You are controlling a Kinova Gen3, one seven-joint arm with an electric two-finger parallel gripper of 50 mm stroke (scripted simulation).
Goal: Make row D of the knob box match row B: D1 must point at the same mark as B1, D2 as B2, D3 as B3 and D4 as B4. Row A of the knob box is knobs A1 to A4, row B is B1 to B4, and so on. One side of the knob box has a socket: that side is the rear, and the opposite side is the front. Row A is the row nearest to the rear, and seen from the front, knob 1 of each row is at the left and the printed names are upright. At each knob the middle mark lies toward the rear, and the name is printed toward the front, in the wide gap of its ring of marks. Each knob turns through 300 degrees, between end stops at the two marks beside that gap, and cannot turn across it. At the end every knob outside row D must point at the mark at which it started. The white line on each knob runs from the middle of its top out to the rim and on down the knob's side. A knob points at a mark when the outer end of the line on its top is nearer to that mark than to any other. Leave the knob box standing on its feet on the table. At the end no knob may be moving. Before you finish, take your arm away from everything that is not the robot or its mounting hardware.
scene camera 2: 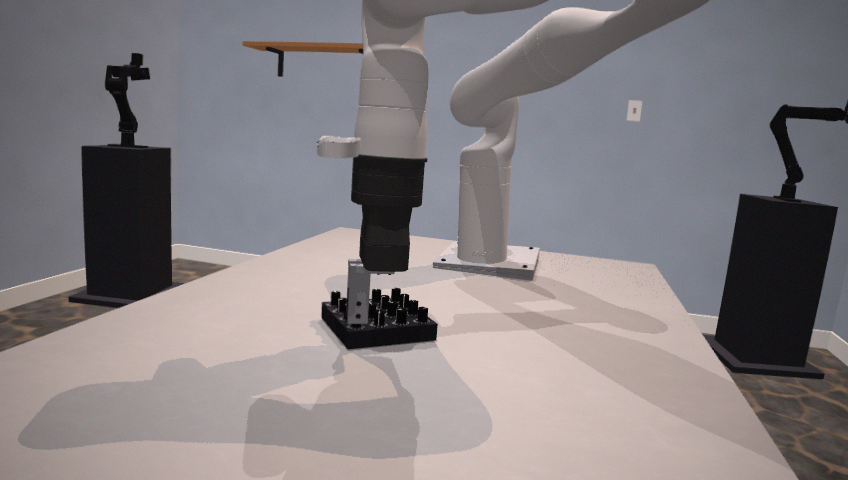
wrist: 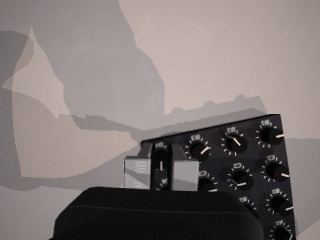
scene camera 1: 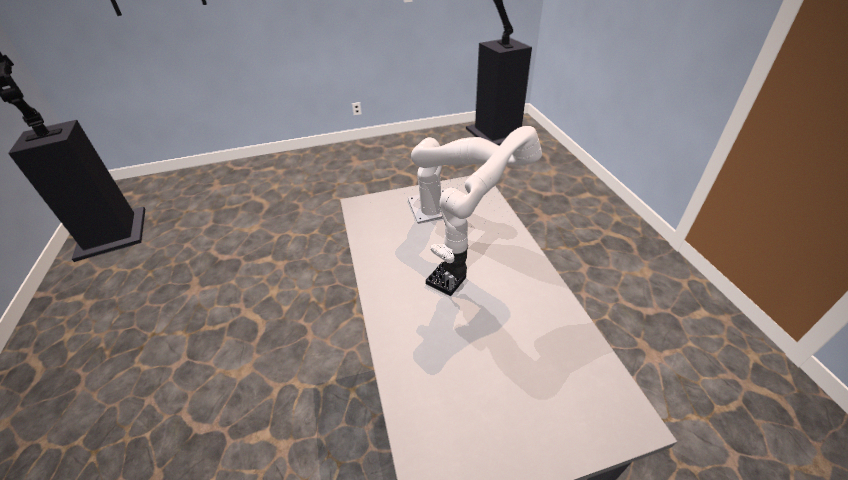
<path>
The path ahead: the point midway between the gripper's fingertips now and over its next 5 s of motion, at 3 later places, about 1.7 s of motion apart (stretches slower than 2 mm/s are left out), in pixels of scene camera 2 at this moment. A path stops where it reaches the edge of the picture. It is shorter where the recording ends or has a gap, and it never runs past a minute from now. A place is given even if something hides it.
My gripper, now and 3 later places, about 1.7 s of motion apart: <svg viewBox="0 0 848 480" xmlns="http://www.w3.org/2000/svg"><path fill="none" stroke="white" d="M356 320L354 283L358 269L357 302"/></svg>
</path>
